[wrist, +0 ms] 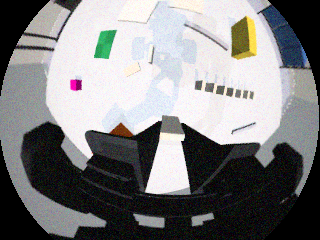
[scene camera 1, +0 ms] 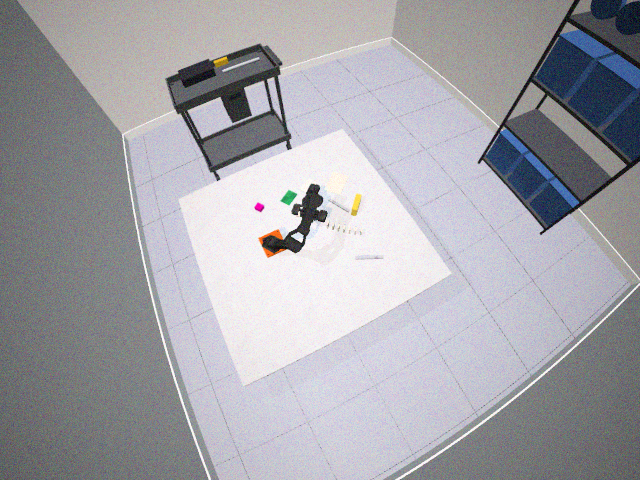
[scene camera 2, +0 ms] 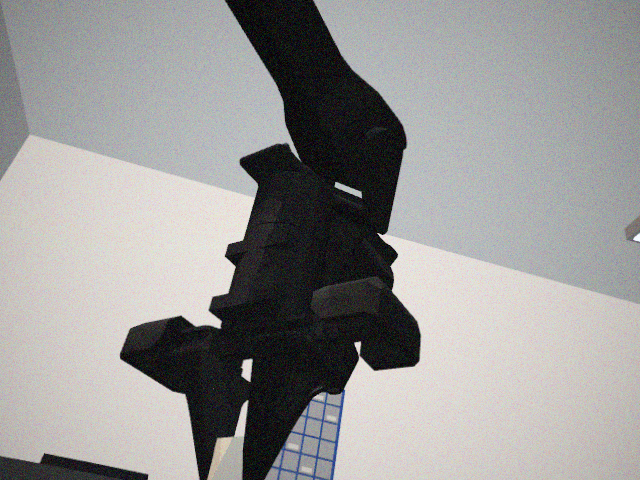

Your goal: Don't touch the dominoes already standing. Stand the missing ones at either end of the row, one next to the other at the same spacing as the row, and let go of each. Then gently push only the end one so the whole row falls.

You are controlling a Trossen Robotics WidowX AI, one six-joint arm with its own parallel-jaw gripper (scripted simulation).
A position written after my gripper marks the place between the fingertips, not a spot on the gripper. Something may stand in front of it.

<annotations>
My gripper (wrist: 170, 125) carries a domino.
</annotations>
